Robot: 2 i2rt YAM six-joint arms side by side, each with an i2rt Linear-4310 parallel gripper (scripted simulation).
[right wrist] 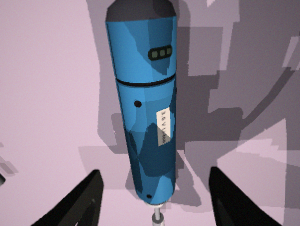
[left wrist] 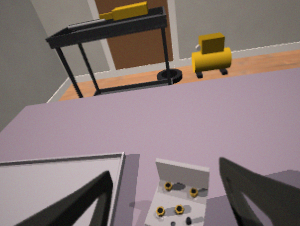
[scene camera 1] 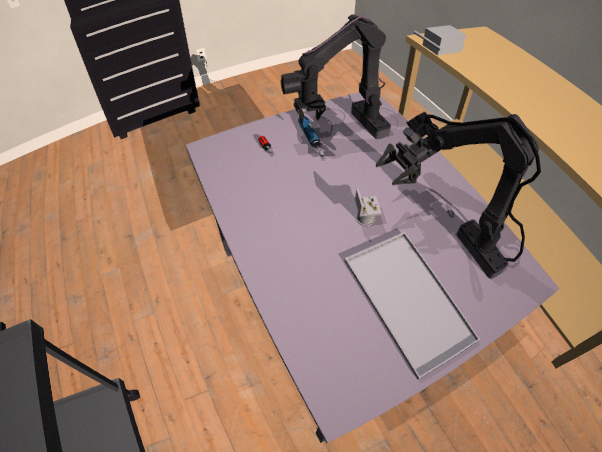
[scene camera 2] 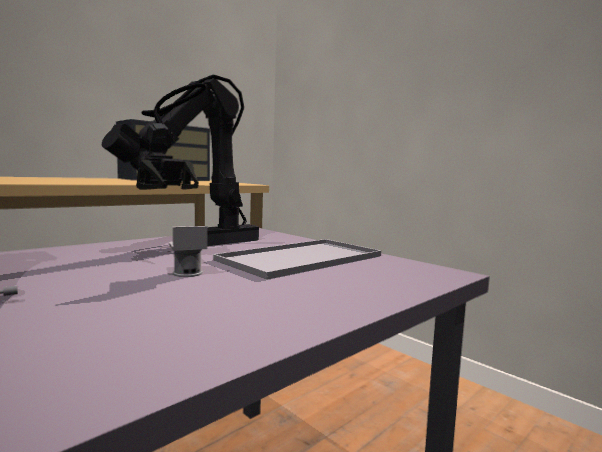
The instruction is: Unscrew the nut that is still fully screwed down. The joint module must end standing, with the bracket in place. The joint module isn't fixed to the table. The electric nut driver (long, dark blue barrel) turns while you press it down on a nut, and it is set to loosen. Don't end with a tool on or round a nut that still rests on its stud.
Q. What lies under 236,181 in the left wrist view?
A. The left gripper.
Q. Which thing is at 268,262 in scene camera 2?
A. A shallow tray.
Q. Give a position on a shallow tray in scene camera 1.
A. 431,329
